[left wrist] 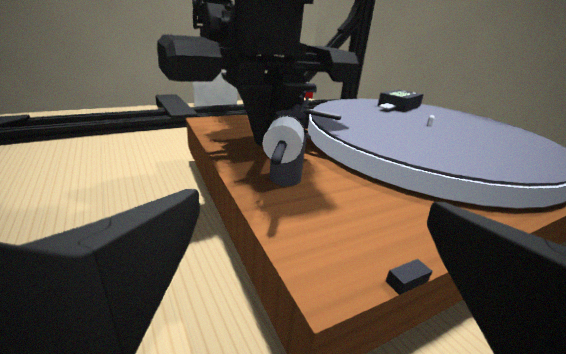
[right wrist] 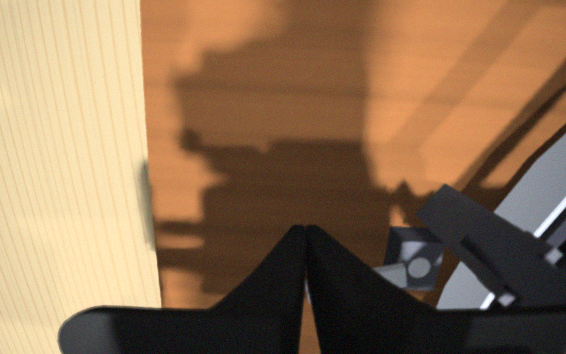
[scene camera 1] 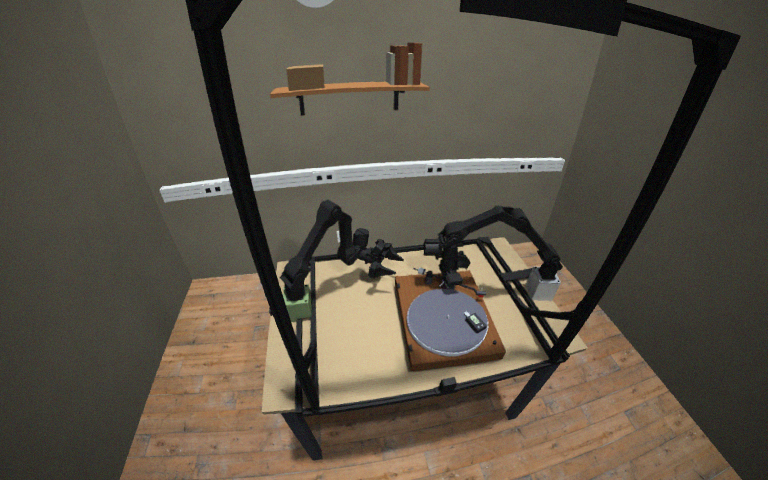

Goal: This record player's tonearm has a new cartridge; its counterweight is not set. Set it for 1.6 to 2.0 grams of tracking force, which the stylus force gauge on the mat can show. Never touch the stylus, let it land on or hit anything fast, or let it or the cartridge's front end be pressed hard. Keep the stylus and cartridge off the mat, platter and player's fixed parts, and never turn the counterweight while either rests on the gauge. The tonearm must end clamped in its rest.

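The record player has its pale counterweight above the dark pivot post, with a stub end facing the left wrist camera. The tonearm runs beside the platter; its red-marked front end is off the mat. The force gauge lies on the mat, its reading too small to tell. My left gripper is open and empty, back from the counterweight. My right gripper is shut and empty, pointing down over the plinth, close by the tonearm's rear; contact cannot be told.
A dark block and a small grey lever lie right of the right fingertips. A small black block sits at the plinth's near corner. The spindle stands mid-mat. Black frame posts border the table.
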